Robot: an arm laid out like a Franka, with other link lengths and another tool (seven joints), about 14 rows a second.
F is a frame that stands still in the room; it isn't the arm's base.
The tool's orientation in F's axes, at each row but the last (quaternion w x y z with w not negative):
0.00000, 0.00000, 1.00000, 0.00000
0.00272, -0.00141, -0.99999, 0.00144
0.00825, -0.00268, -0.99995, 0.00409
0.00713, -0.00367, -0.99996, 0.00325
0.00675, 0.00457, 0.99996, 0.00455
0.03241, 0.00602, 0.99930, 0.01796
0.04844, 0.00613, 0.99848, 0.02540
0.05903, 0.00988, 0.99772, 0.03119
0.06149, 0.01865, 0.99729, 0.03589
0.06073, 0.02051, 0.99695, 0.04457
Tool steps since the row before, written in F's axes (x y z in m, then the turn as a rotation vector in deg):
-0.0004, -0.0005, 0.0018, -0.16, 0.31, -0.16
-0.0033, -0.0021, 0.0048, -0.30, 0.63, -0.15
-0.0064, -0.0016, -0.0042, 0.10, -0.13, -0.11
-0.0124, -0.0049, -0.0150, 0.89, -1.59, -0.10
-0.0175, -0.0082, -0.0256, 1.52, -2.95, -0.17
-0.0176, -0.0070, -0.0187, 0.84, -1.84, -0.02
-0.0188, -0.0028, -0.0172, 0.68, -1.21, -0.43
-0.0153, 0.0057, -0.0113, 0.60, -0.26, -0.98
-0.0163, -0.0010, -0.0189, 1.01, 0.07, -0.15
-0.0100, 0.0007, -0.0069, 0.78, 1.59, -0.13
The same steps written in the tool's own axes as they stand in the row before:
0.0004, -0.0005, -0.0018, 0.16, 0.31, 0.16
0.0033, -0.0021, -0.0048, 0.30, 0.63, 0.15
0.0063, -0.0016, 0.0043, -0.10, -0.13, 0.11
0.0121, -0.0049, 0.0152, -0.90, -1.58, 0.10
0.0178, -0.0086, 0.0253, -1.54, -2.94, 0.16
0.0187, -0.0079, 0.0173, -0.86, -1.83, 0.01
0.0203, -0.0039, 0.0151, -0.65, -1.22, 0.43
0.0166, 0.0047, 0.0097, -0.49, -0.31, 1.03
0.0184, -0.0029, 0.0166, -0.98, 0.09, 0.28
0.0108, -0.0003, 0.0057, -0.68, 1.60, 0.36

